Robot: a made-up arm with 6 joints. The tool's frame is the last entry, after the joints.
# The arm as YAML. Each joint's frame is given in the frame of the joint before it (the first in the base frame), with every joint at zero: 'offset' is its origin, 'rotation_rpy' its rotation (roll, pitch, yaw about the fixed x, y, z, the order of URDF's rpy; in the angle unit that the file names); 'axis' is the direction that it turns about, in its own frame. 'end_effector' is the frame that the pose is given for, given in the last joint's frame.
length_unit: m
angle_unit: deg
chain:
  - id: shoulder
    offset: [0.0, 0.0, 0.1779]
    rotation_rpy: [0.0, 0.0, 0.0]
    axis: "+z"
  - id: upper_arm
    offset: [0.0, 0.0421, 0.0]
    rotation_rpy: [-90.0, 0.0, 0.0]
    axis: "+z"
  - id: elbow
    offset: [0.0, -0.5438, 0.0]
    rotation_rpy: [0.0, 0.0, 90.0]
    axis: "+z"
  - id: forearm
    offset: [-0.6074, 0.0, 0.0]
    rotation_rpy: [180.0, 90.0, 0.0]
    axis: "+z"
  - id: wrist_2
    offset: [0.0, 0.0, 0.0]
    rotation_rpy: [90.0, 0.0, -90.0]
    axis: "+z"
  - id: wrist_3
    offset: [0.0, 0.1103, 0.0]
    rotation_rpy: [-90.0, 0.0, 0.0]
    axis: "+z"
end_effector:
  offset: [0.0, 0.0, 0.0]
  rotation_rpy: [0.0, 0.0, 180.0]
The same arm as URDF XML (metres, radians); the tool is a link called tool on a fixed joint. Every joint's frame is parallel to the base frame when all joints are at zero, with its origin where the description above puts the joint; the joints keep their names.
<robot name="arm">
  <joint name="tool_joint" type="fixed">
    <parent link="link6"/>
    <child link="tool"/>
    <origin xyz="0 0 0" rpy="0 0 0"/>
  </joint>
  <joint name="wrist_3" type="continuous">
    <parent link="link5"/>
    <child link="link6"/>
    <origin xyz="0 0 0.1103" rpy="0 0 0"/>
    <axis xyz="0 0 1"/>
  </joint>
  <joint name="wrist_2" type="continuous">
    <parent link="link4"/>
    <child link="link5"/>
    <origin xyz="0 0 0" rpy="0 0 0"/>
    <axis xyz="0 1 0"/>
  </joint>
  <joint name="forearm" type="continuous">
    <parent link="link3"/>
    <child link="link4"/>
    <origin xyz="0 0 0.6074" rpy="0 0 0"/>
    <axis xyz="0 0 1"/>
  </joint>
  <joint name="elbow" type="continuous">
    <parent link="link2"/>
    <child link="link3"/>
    <origin xyz="0 0 0.5438" rpy="0 0 0"/>
    <axis xyz="0 1 0"/>
  </joint>
  <joint name="upper_arm" type="continuous">
    <parent link="link1"/>
    <child link="link2"/>
    <origin xyz="0 0.0421 0" rpy="0 0 0"/>
    <axis xyz="0 1 0"/>
  </joint>
  <joint name="shoulder" type="continuous">
    <parent link="base"/>
    <child link="link1"/>
    <origin xyz="0 0 0.1779" rpy="0 0 0"/>
    <axis xyz="0 0 1"/>
  </joint>
  <link name="base"/>
  <link name="link1"/>
  <link name="link2"/>
  <link name="link3"/>
  <link name="link4"/>
  <link name="link5"/>
  <link name="link6"/>
  <link name="tool"/>
</robot>

